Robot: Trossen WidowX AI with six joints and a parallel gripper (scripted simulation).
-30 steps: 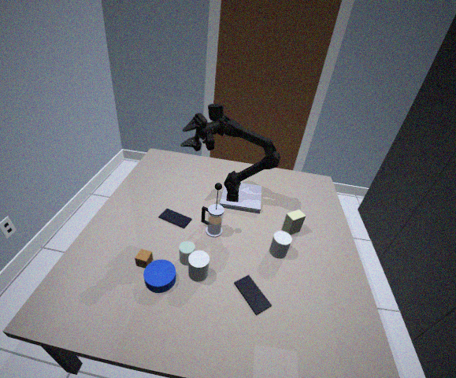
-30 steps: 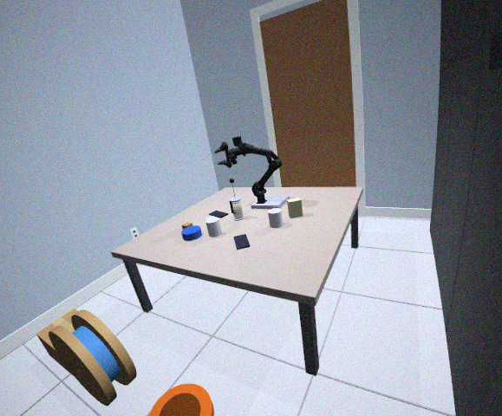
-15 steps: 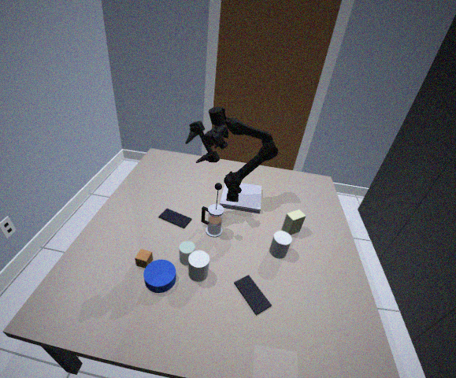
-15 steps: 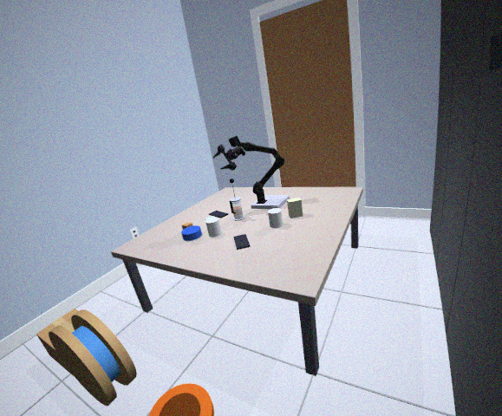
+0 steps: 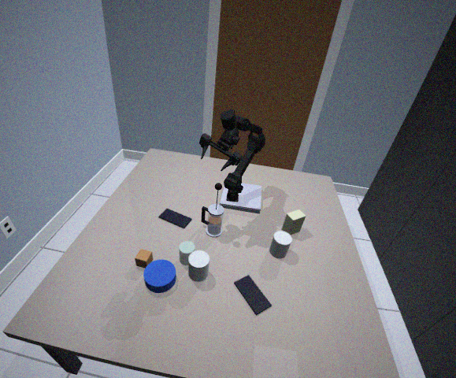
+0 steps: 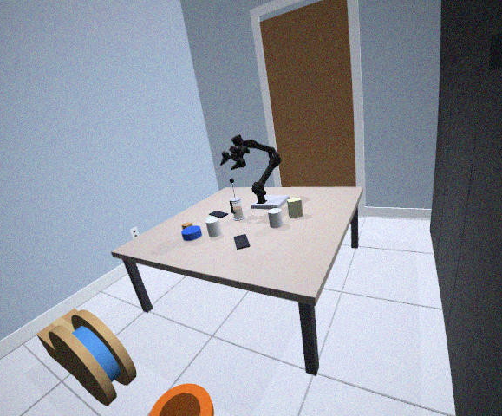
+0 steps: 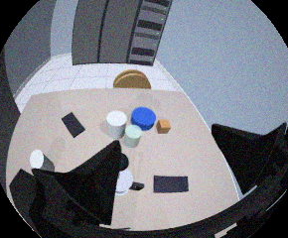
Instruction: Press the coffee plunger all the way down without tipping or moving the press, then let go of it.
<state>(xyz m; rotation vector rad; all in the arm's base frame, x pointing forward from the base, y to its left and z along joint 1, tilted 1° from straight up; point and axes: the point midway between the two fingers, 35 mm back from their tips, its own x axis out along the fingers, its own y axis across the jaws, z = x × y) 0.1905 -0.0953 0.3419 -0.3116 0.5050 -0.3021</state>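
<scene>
Now: gripper tip 1 cm short of the coffee press, 2 cm to the right of it and 22 cm above it. The rest, counted from my gripper tip: pale green cylinder 20 cm ahead, 6 cm to the right, 32 cm below; blue disc 31 cm ahead, 14 cm to the right, 33 cm below; pale yellow block 4 cm behind, 42 cm to the left, 30 cm below.
</scene>
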